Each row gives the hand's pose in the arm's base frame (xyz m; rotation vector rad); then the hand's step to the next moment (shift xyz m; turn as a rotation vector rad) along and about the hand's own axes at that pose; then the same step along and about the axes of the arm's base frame.
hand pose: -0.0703 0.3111 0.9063 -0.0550 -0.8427 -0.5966
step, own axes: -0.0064 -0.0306 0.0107 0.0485 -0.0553 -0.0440
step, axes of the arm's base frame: -0.0264 -0.0196 -0.0030 0.0264 -0.0814 -0.0051
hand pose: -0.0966 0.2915 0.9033 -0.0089 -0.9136 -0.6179
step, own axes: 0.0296 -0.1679 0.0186 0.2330 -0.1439 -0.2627
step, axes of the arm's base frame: -0.0849 -0.1488 -0.0080 0.2262 -0.3036 -0.0265
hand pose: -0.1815 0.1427 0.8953 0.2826 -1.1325 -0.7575
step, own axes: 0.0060 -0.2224 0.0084 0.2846 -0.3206 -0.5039
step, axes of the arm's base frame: -0.0951 -0.1634 -0.1176 0.3815 -0.5055 -0.1913
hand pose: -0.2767 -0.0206 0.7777 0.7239 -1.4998 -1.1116
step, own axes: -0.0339 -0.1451 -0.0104 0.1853 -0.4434 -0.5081
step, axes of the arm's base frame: 0.0005 -0.0274 -0.1468 0.3939 -0.4648 -0.3434
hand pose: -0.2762 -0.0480 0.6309 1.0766 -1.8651 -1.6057
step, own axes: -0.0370 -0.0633 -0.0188 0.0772 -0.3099 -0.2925
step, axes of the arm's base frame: 0.0530 0.0167 -0.0514 0.2587 -0.2452 -0.2460
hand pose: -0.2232 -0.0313 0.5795 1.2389 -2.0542 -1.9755
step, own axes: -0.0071 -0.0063 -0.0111 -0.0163 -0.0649 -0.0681
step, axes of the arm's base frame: 0.0139 -0.0045 0.0002 0.0799 -0.0392 -0.0345
